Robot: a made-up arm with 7 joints. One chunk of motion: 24 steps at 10 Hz.
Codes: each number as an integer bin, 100 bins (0 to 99) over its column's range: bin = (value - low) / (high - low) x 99, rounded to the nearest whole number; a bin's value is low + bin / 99 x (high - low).
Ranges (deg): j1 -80.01..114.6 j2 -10..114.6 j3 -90.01..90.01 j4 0..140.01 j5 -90.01..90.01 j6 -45.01..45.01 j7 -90.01..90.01
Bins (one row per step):
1: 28 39 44 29 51 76 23
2: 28 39 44 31 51 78 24
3: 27 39 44 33 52 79 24
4: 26 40 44 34 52 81 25
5: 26 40 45 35 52 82 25
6: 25 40 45 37 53 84 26
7: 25 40 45 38 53 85 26
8: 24 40 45 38 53 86 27
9: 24 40 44 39 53 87 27
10: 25 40 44 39 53 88 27
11: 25 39 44 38 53 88 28
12: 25 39 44 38 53 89 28
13: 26 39 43 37 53 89 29
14: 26 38 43 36 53 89 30
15: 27 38 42 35 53 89 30
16: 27 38 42 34 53 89 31
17: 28 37 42 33 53 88 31
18: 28 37 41 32 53 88 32
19: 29 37 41 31 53 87 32
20: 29 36 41 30 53 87 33
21: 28 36 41 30 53 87 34
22: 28 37 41 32 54 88 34
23: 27 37 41 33 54 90 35
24: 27 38 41 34 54 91 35
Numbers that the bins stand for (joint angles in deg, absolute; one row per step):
1: -24.97 39.08 -10.00 41.01 2.73 24.10 -48.19
2: -24.97 39.08 -10.00 43.84 2.73 25.91 -46.37
3: -26.93 39.08 -10.00 46.67 4.55 26.82 -46.37
4: -28.90 40.34 -10.00 48.08 4.55 28.64 -44.55
5: -28.90 40.34 -8.18 49.50 4.55 29.55 -44.55
6: -30.87 40.34 -8.18 52.33 6.36 31.37 -42.73
7: -30.87 40.34 -8.18 53.74 6.36 32.28 -42.73
8: -32.83 40.34 -8.18 53.74 6.36 33.19 -40.91
9: -32.83 40.34 -10.00 55.16 6.36 34.10 -40.91
10: -30.87 40.34 -10.00 55.16 6.36 35.01 -40.91
11: -30.87 39.08 -10.00 53.74 6.36 35.01 -39.10
12: -30.87 39.08 -10.00 53.74 6.36 35.92 -39.10
13: -28.90 39.08 -11.82 52.33 6.36 35.92 -37.28
14: -28.90 37.83 -11.82 50.91 6.36 35.92 -35.46
15: -26.93 37.83 -13.64 49.50 6.36 35.92 -35.46
16: -26.93 37.83 -13.64 48.08 6.36 35.92 -33.64
17: -24.97 36.57 -13.64 46.67 6.36 35.01 -33.64
18: -24.97 36.57 -15.46 45.26 6.36 35.01 -31.82
19: -23.00 36.57 -15.46 43.84 6.36 34.10 -31.82
20: -23.00 35.31 -15.46 42.43 6.36 34.10 -30.00
21: -24.97 35.31 -15.46 42.43 6.36 34.10 -28.18
22: -24.97 36.57 -15.46 45.26 8.18 35.01 -28.18
23: -26.93 36.57 -15.46 46.67 8.18 36.83 -26.37
24: -26.93 37.83 -15.46 48.08 8.18 37.74 -26.37

